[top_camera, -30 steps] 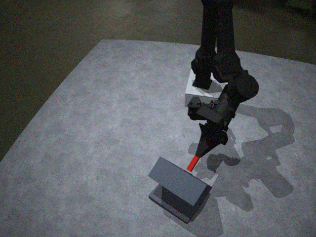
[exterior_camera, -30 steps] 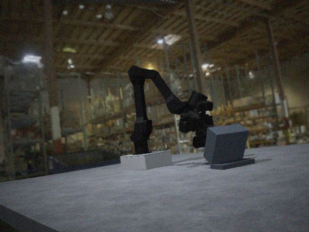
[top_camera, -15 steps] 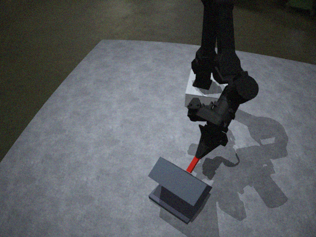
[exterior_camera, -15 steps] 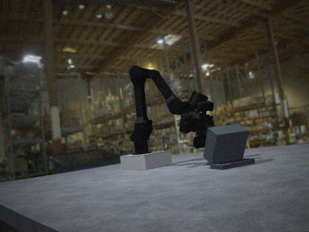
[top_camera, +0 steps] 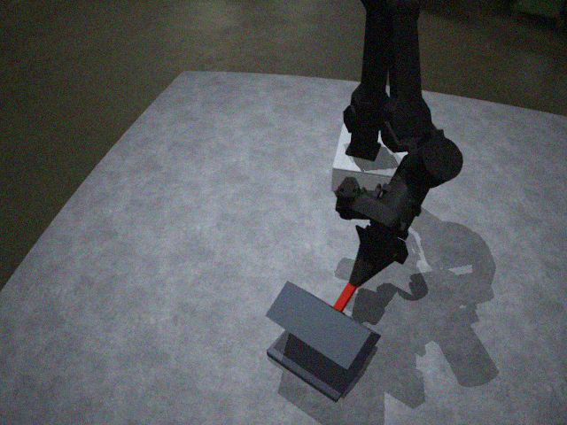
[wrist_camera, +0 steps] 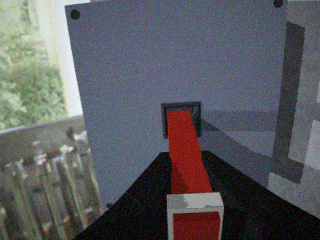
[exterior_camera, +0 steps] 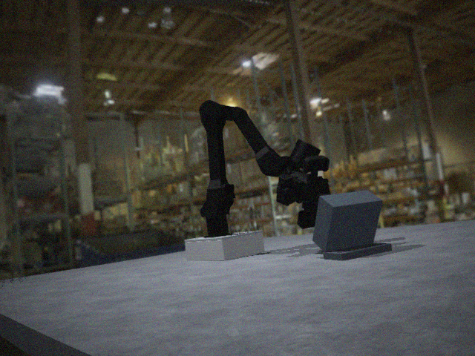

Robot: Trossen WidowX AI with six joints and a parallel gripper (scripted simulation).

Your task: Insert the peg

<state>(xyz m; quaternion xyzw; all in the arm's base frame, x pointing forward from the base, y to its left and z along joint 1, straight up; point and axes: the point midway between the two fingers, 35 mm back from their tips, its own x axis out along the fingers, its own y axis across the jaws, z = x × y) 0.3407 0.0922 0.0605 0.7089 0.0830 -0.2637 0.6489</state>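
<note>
Right now my gripper tip is 60 mm short of the grey sloped panel, 30 mm above it and 20 mm to the left of it. From my gripper tip the other things lie so: red square peg: 10 mm behind, 10 mm above; dark base plate: 100 mm below, 80 mm ahead, 20 mm to the right.
</note>
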